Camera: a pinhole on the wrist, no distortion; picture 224 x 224 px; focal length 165.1 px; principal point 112.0 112.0 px. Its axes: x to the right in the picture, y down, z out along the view. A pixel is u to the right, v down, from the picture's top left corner.
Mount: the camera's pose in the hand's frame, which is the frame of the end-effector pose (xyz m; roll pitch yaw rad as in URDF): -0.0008 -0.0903 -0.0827 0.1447 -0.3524 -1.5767
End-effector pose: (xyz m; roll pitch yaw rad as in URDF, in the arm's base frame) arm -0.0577 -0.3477 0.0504 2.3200 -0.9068 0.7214
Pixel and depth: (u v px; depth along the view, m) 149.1 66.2 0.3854
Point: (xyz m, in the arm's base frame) 0.1243 -0.4309 -0.2191
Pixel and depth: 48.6 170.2 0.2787
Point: 0.1059 -0.4522 0.0812
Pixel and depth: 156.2 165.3 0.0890
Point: -0.0415 -0.2718 0.0205
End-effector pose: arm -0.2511 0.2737 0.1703 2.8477 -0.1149 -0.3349
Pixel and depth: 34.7 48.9 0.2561
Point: -0.4120 0.1918 0.0898
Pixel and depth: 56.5 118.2 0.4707
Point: -0.3710 -0.0004 -0.0594
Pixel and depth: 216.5 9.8 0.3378
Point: -0.4261 0.4367 -0.1752
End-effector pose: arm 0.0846 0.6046 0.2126 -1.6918 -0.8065 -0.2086
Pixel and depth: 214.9 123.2 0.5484
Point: 0.0649 1.1938 0.2873
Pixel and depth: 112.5 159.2 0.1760
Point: 0.1072 0.6924 0.2420
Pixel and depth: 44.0 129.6 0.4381
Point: 0.3081 0.8009 0.0200
